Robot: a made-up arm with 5 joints.
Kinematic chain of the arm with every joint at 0, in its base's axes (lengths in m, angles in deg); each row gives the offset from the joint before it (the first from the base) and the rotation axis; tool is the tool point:
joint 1: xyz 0 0 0.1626 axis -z
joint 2: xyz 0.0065 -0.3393 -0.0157 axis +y
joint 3: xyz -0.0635 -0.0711 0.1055 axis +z
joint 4: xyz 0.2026 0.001 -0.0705 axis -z
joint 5: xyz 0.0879 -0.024 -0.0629 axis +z
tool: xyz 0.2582 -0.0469 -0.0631
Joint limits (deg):
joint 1: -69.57..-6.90
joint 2: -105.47..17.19
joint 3: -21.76..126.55
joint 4: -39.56..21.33
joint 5: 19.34..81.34
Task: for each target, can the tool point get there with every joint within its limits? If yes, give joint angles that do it. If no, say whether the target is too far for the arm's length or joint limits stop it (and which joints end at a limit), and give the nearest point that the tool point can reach.
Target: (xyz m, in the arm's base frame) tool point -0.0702 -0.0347 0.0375
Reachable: yes | joints -45.21 -11.56 55.32 -27.45 62.88
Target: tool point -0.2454 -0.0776 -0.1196
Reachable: yes | joints -19.21 -31.25 103.68 -17.94 38.01
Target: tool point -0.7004 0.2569 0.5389
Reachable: no: joint limits stop it (at a limit: joint 1, joint 2, joint 3, joint 5) | nearest point -0.4256 -0.0508 0.1863 | short by 0.543 m
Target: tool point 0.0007 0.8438 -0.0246
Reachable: no: joint limits stop it (at a limit: joint 1, joint 5) | nearest point 0.1822 0.3246 0.0679 | short by 0.558 m
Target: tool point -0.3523 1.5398 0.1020
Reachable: no: too far | nearest point 0.1504 0.3194 0.1351 | short by 1.320 m
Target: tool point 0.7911 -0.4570 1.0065
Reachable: no: too far | nearest point 0.5744 -0.3318 0.5796 | short by 0.495 m
